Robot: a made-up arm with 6 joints.
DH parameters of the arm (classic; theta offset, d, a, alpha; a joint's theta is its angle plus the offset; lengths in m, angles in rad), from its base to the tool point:
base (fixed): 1.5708 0 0.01 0
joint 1: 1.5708 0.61 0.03 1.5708
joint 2: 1.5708 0 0.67 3.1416
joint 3: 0 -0.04 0.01 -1.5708
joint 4: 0 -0.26 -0.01 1.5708
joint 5: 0 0.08 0.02 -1.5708
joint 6: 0 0.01 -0.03 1.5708
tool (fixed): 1.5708 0 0 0
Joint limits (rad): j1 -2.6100..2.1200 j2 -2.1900..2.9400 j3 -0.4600..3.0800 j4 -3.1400..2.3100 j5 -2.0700..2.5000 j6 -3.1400..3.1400
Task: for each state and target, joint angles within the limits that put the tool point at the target. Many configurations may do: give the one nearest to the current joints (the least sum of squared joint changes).
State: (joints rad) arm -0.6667 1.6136 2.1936 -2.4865 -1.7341 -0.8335
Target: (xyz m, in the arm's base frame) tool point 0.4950 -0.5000 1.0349
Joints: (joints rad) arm -0.9243 1.3017 2.6095 -2.5479 -1.7241 -0.8402
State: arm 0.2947 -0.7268 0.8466 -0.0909 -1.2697 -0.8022
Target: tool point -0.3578 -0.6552 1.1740
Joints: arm 1.0552 -1.0009 1.2038 -0.0029 -1.3155 -0.8893
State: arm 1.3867 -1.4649 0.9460 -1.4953 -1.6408 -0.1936
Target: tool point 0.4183 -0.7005 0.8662
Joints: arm 2.1200 -1.5263 0.7884 -1.2334 -1.6617 -0.1395
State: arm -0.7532 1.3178 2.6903 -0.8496 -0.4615 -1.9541
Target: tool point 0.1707 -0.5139 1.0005
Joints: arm -1.2232 1.3599 3.0800 -0.0579 -0.2180 -2.2334
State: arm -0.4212 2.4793 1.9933 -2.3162 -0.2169 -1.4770
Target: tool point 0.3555 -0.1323 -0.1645
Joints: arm -0.5644 2.8560 2.4344 -2.3483 -0.1494 -1.4418
